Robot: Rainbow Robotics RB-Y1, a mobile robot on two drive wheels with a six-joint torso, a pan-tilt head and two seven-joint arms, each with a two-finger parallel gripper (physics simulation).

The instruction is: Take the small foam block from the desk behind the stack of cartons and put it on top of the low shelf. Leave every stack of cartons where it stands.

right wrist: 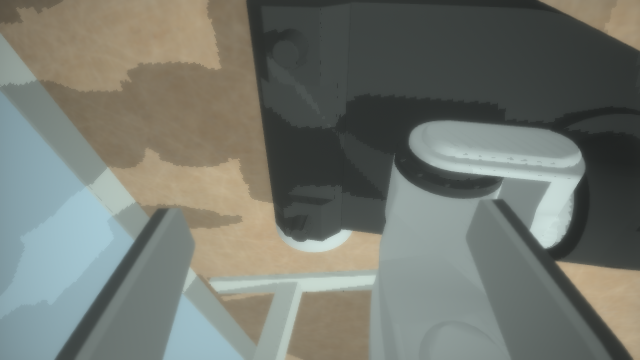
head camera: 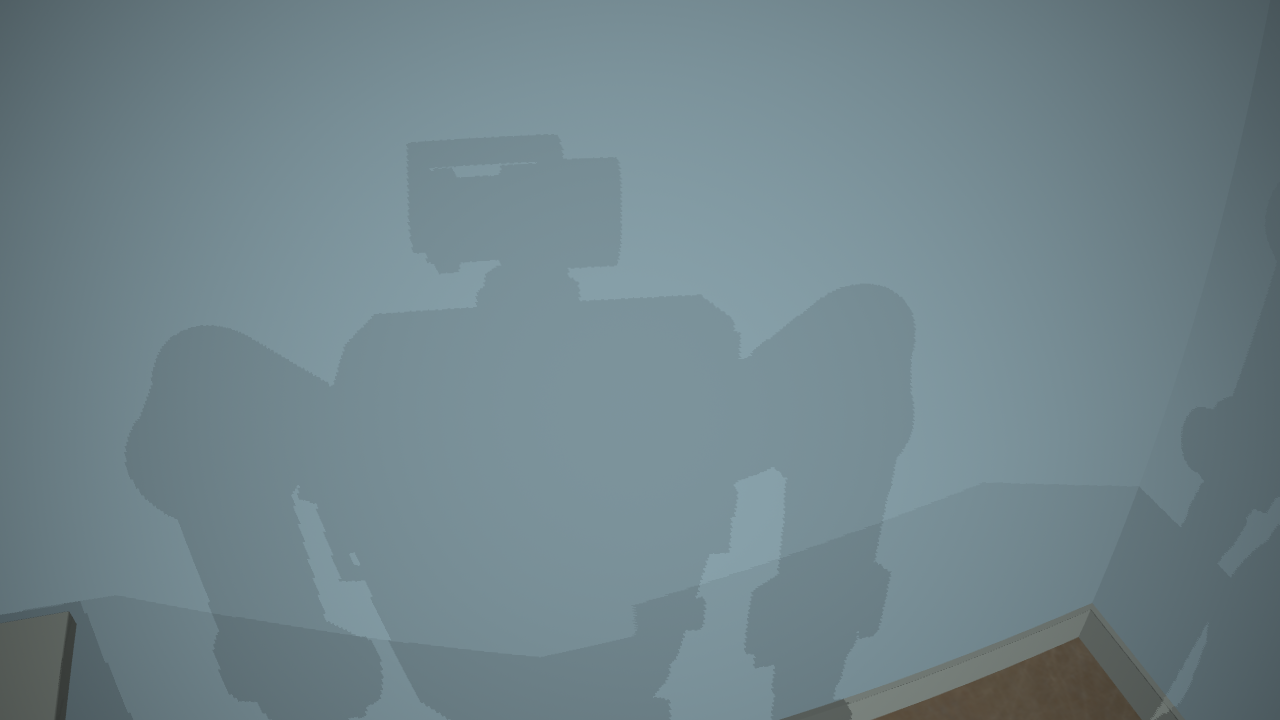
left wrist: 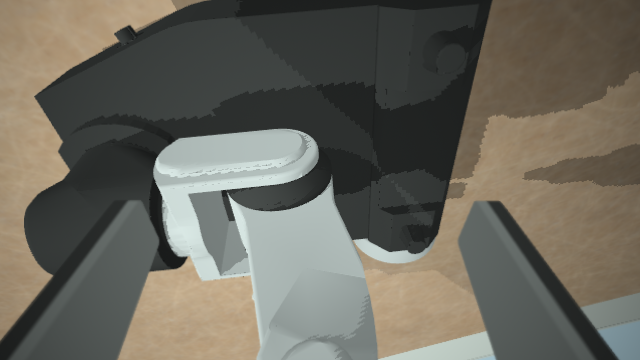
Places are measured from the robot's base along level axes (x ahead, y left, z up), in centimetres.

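Pixels of known places: left gripper, fingertip midpoint: (left wrist: 309,220); right gripper, fingertip midpoint: (right wrist: 329,222).
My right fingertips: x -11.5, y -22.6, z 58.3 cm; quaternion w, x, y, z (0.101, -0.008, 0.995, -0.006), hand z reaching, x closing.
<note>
Behind a point stands the place of what it marks.
The foam block, the carton stacks and the low shelf do not show in the three views. A pale grey panel (head camera: 31,671), which looks like a corner of the desk top, shows at the bottom left of the head view. My left gripper (left wrist: 309,220) @(y 25.5, x -19.1, z 57.6 cm) is open, its fingers wide apart and empty, pointing down beside my base. My right gripper (right wrist: 329,222) @(y -22.6, x -11.5, z 58.3 cm) is also open and empty, pointing down on the other side of the base. Pale bars (right wrist: 295,285) @(y 68.4, x 9.0, z 4.3 cm), perhaps part of the desk's leg frame, stand low in the right wrist view.
A blue-grey wall (head camera: 671,71) @(y -2.5, x 79.1, z 122.4 cm) with my shadow on it fills most of the head view. Its pale baseboard (head camera: 966,668) @(y -58.9, x 95.2, z 6.1 cm) (left wrist: 617,311) @(y -92.5, x 91.0, z 4.7 cm) (right wrist: 117,195) @(y 35.6, x 65.9, z 3.8 cm) meets the brown floor (head camera: 1029,689) @(y -73.4, x 92.4, z 0.1 cm) (left wrist: 550,225) @(y -45.2, x 51.4, z 0.1 cm) (right wrist: 175,40) @(y -11.7, x 32.5, z 0.1 cm). My black base (left wrist: 300,50) @(y 17.8, x -18.1, z 16.9 cm) (right wrist: 425,60) @(y -15.3, x -18.7, z 16.9 cm) shows in both wrist views.
</note>
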